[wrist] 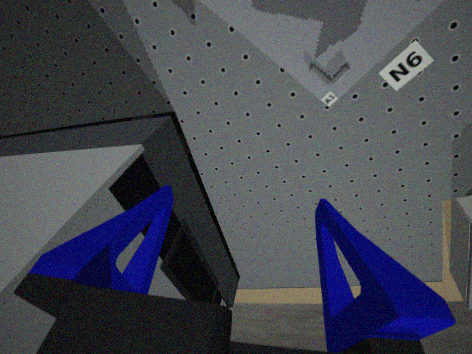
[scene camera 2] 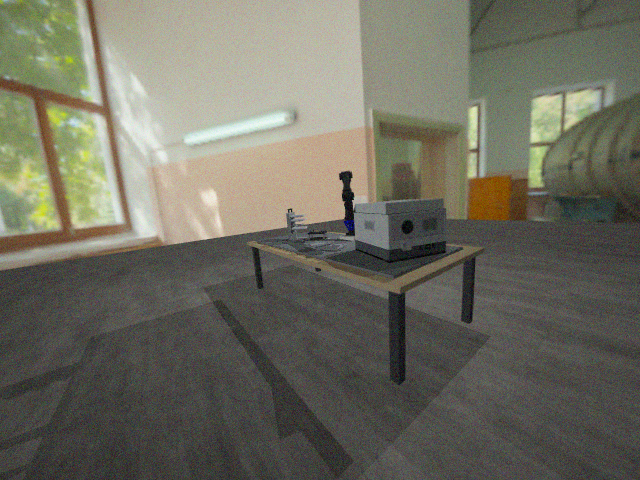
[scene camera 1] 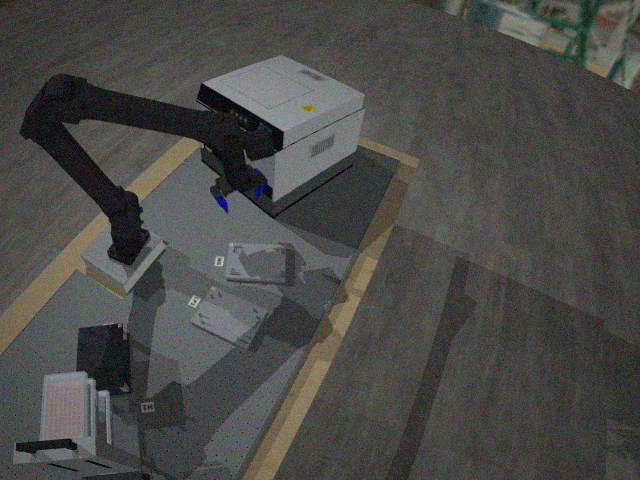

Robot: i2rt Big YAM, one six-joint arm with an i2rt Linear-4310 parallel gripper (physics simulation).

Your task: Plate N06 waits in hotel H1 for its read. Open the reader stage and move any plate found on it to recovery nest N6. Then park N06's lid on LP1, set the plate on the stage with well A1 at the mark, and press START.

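Frame: origin at the arm's base, x left, y up, z ahead, level; centimetres.
Seen in the pictures: gripper, fingertip midpoint: (wrist: 243, 198) (scene camera 2: 350, 230) (scene camera 1: 242, 204); arm's base at its link origin: (scene camera 2: 353, 234) (scene camera 1: 129, 245).
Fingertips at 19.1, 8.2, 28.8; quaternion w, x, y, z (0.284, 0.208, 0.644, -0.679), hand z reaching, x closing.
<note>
Pixels of each thing's top centre, then the offset from my fingertips to it, as dx, dy, dz. "pt": a spot on its surface instead.
- reader at its top centre: (scene camera 1: 281, 86) (scene camera 2: 395, 201) +34.3, +19.2, -1.9
- Nest N6 at its top centre: (scene camera 1: 256, 259) (scene camera 2: 335, 245) -9.1, -10.2, +7.5
- second flat nest at its top centre: (scene camera 1: 228, 314) (scene camera 2: 317, 243) -27.8, -10.0, +6.8
- pink-welled plate at its top centre: (scene camera 1: 62, 406) -66.9, +11.3, -8.5
- label H1 at a spot on its surface: (scene camera 1: 147, 407) pt -57.5, -12.0, -2.6
- dark upright-looking piece at a spot on its surface: (scene camera 1: 103, 356) pt -51.8, -6.0, -16.0
- reader's base ledge at a spot on its surface: (wrist: 160, 140) pt +8.9, -7.6, +5.2
My gripper (scene camera 1: 241, 203) (scene camera 2: 349, 226) (wrist: 243, 198) is open and empty, with blue fingers wide apart. It hangs beside the front of the reader (scene camera 1: 305, 165) (scene camera 2: 379, 227), low over the mat; in the wrist view, the left finger overlaps the reader (wrist: 50, 200). Dark panels show on the reader's front; no extended stage shows. Nest N6 (scene camera 1: 258, 263) (wrist: 280, 35) shows no plate on it. A second flat nest (scene camera 1: 227, 317) lies beside it; its label is too blurred to read fully. A pink-welled plate (scene camera 1: 64, 405) is in the hotel (scene camera 1: 56, 449) (scene camera 2: 292, 224) near label H1 (scene camera 1: 147, 407); its name is unreadable.
A dark upright-looking piece (scene camera 1: 103, 356) stands between the hotel and the arm's base (scene camera 1: 111, 266). The reader's base ledge (wrist: 160, 140) is close to the left finger. The table's wooden edge (scene camera 1: 305, 382) runs along the right side in the first scene view. Shadows cross the nests.
</note>
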